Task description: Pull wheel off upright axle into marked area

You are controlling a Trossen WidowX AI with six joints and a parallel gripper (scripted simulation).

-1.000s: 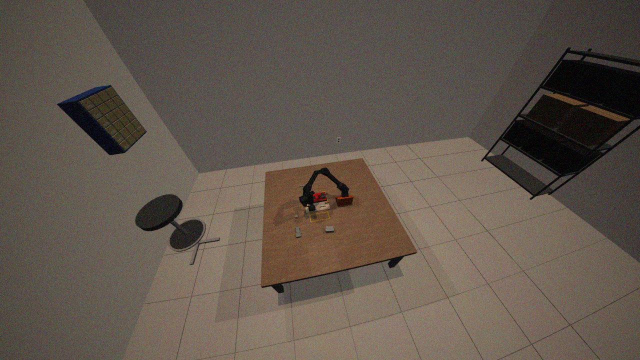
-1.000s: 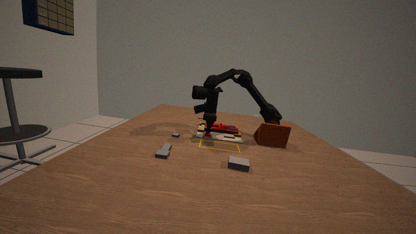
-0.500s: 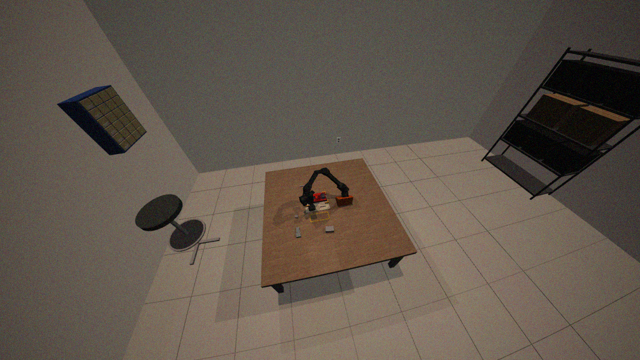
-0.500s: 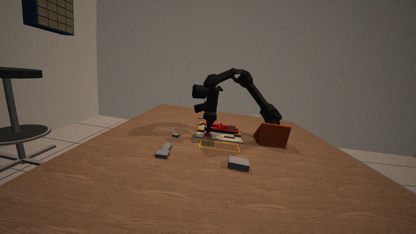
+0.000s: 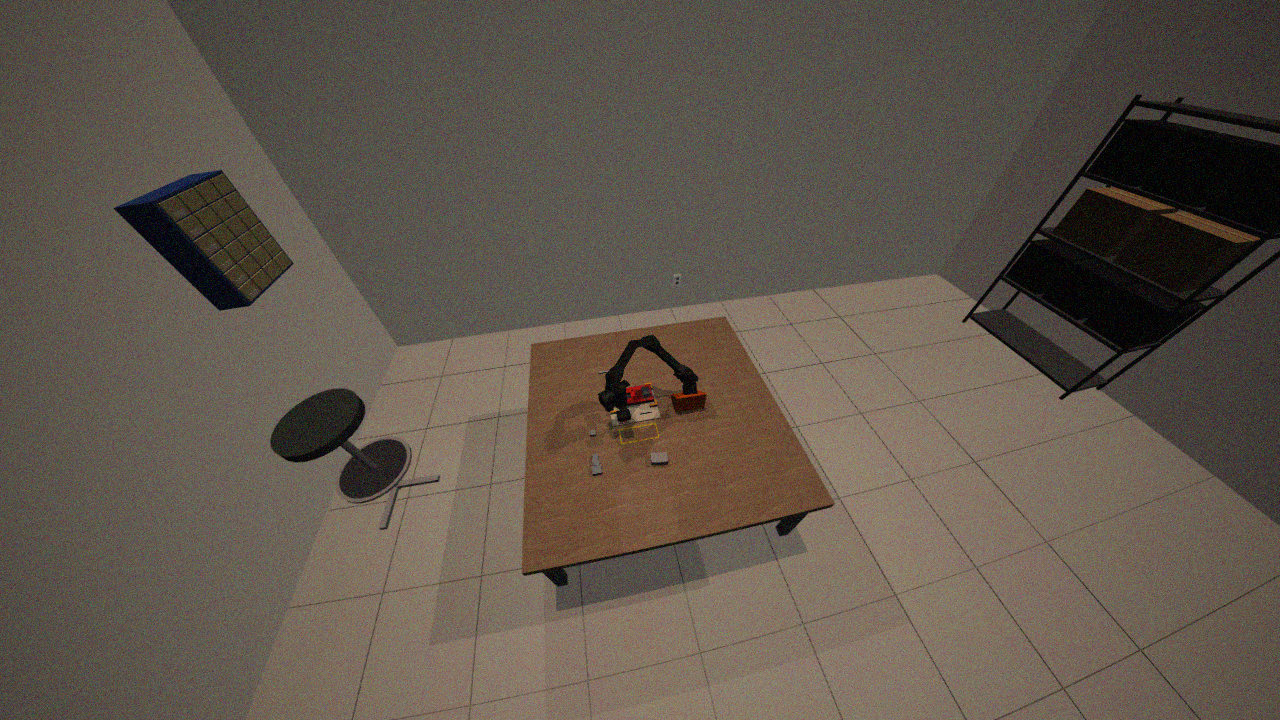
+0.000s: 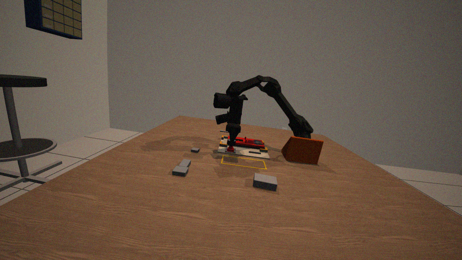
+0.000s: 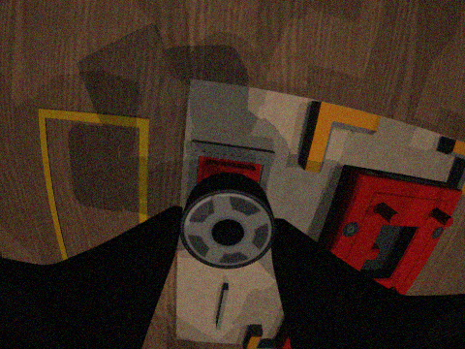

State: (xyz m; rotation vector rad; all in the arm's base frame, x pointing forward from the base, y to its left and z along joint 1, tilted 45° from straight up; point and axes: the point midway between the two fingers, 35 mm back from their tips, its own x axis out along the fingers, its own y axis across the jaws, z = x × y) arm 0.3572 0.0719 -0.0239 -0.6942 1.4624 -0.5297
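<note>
My gripper tip is now 100 mm to the left of the pale board, 50 mm past it and 40 mm above it.
</note>
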